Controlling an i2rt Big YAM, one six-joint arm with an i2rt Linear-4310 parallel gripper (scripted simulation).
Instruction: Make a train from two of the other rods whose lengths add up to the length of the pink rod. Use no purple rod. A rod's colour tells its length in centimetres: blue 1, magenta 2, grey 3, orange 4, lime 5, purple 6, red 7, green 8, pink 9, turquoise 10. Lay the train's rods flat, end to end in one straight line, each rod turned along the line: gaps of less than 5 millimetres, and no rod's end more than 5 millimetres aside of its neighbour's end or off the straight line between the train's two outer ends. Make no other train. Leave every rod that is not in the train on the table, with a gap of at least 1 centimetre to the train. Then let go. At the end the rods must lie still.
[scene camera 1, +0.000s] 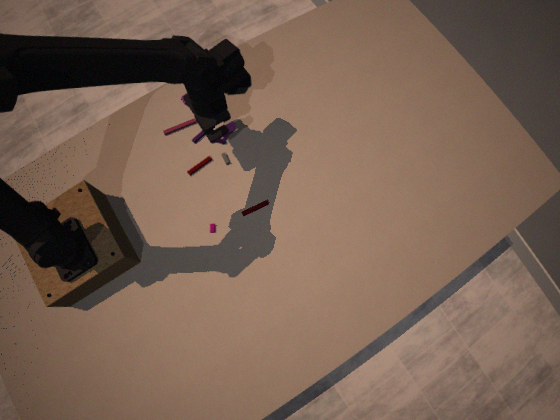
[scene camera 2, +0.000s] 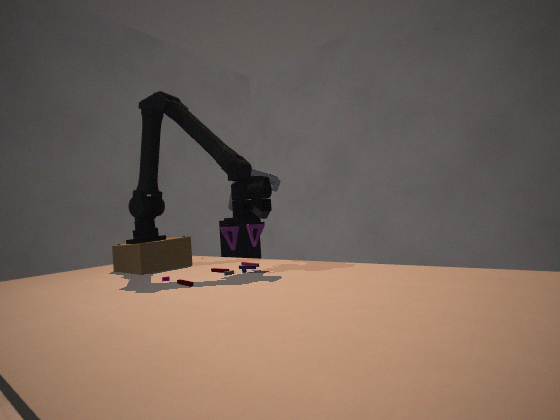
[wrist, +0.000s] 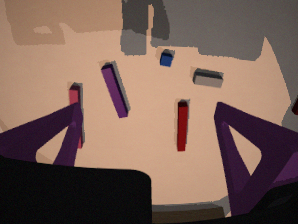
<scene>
my gripper: scene camera 1 212, 127; scene camera 2; wrist
same spot on my gripper: (wrist: 61, 185) = (scene camera 2: 255, 222)
</scene>
